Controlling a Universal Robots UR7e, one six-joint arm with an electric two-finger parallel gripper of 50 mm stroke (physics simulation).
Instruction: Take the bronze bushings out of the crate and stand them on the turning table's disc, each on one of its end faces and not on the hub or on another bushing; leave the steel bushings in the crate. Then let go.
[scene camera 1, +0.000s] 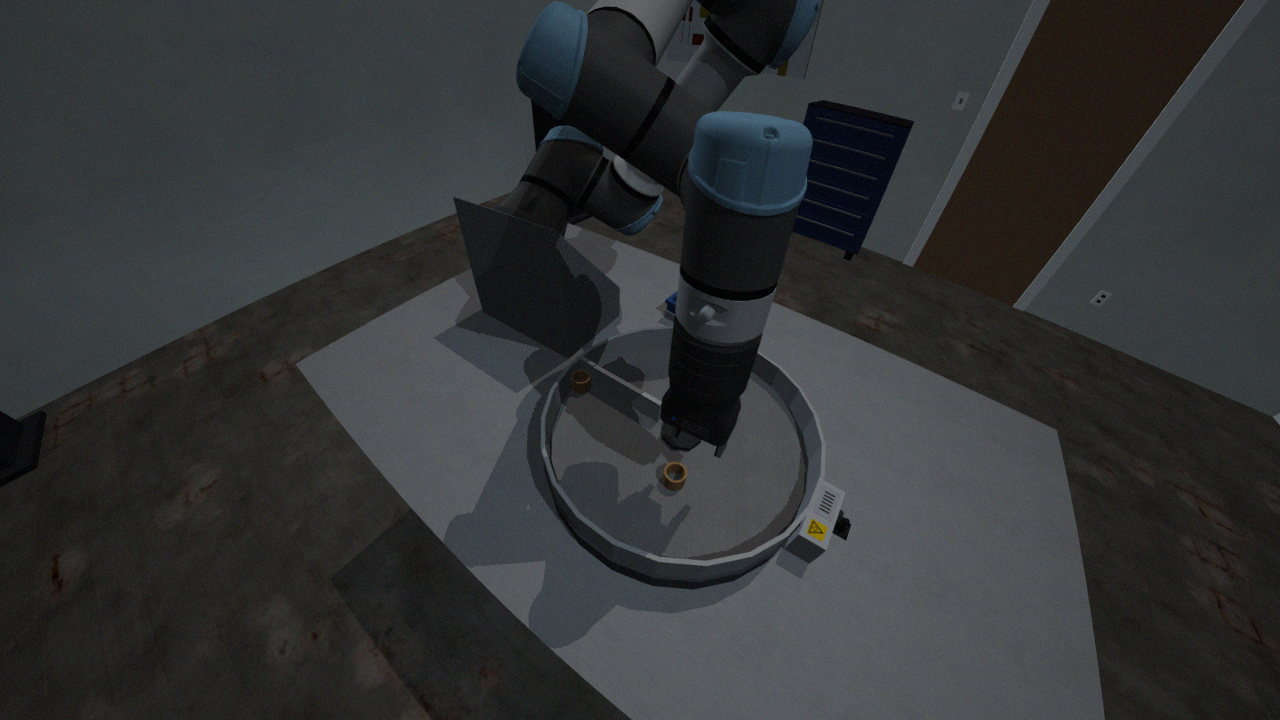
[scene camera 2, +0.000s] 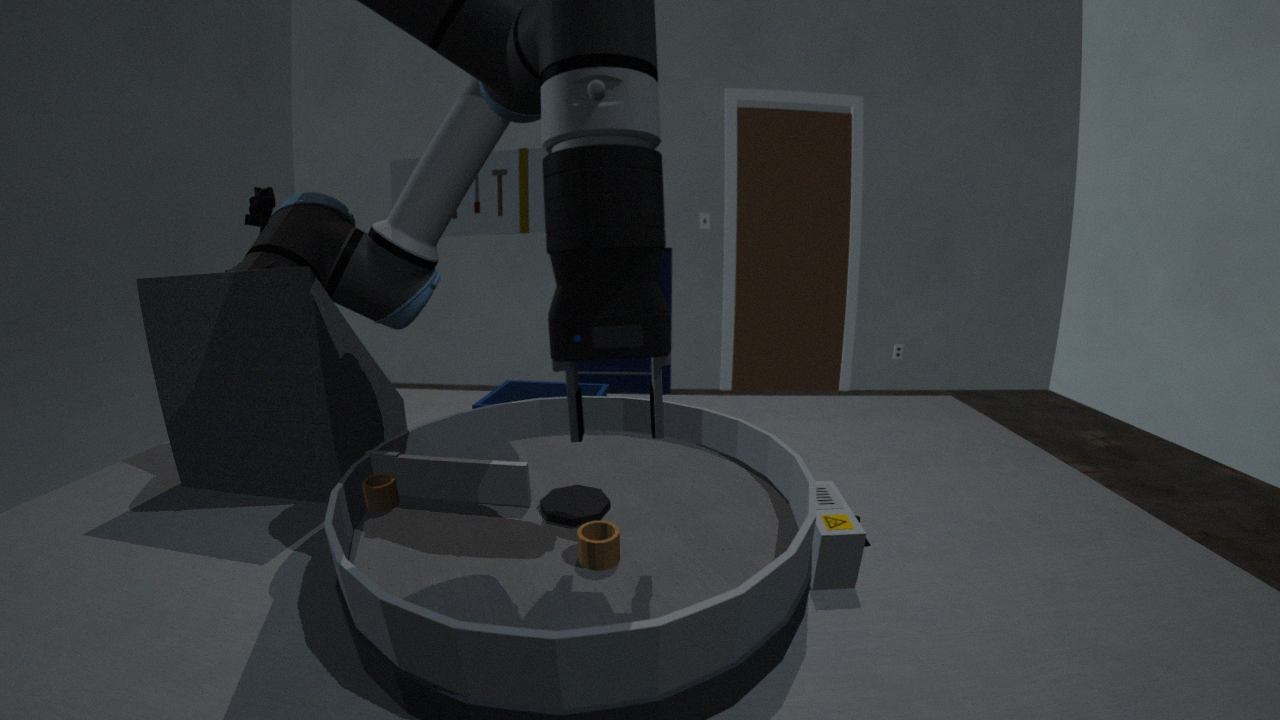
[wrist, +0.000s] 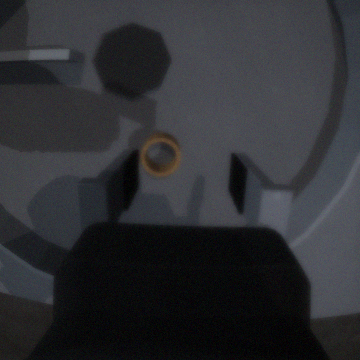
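Where they show: gripper, fingertip midpoint: (scene camera 1: 698, 440) (scene camera 2: 617, 435) (wrist: 183, 169); arm's base at its link origin: (scene camera 1: 525, 234) (scene camera 2: 253, 329).
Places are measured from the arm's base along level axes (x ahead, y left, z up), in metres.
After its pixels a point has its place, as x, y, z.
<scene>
A bronze bushing (scene camera 1: 674, 484) {0.503, -0.174, -0.129} (scene camera 2: 598, 551) {0.498, -0.176, -0.131} (wrist: 161, 172) {0.498, -0.173, -0.123} stands upright on the turning table's disc (scene camera 1: 760, 488) {0.600, -0.091, -0.148} (scene camera 2: 707, 537) {0.578, -0.121, -0.148} (wrist: 225, 90) {0.540, -0.099, -0.148}, apart from the dark hub (scene camera 2: 575, 504) {0.460, -0.093, -0.140} (wrist: 132, 59) {0.458, -0.087, -0.140}. Another bronze bushing (scene camera 1: 580, 385) {0.282, -0.131, -0.128} (scene camera 2: 381, 497) {0.281, -0.132, -0.133} stands upright on the disc at the far left, near the wall. My gripper (scene camera 1: 698, 443) {0.508, -0.146, -0.049} (scene camera 2: 617, 437) {0.508, -0.146, -0.049} (wrist: 183, 169) {0.508, -0.146, -0.049} is open and empty, above the disc. In the wrist view the nearer bushing shows beyond the fingertips, towards the left finger. The blue crate (scene camera 1: 671, 305) {0.241, 0.190, -0.158} (scene camera 2: 501, 390) {0.232, 0.288, -0.155} is partly hidden behind the turning table; its contents do not show.
A raised wall (scene camera 1: 662, 567) {0.557, -0.273, -0.126} (scene camera 2: 537, 662) {0.488, -0.295, -0.124} surrounds the disc. A low straight divider (scene camera 1: 626, 389) {0.353, -0.098, -0.112} (scene camera 2: 456, 479) {0.346, -0.098, -0.123} (wrist: 50, 54) {0.400, -0.091, -0.105} stands over the disc's left part. A box with a warning label (scene camera 1: 810, 540) {0.691, -0.120, -0.144} (scene camera 2: 836, 559) {0.691, -0.121, -0.169} adjoins the wall at the right. A grey angled panel (scene camera 1: 528, 277) {0.080, -0.062, -0.038} (scene camera 2: 241, 385) {0.041, -0.066, -0.055} stands back left.
</scene>
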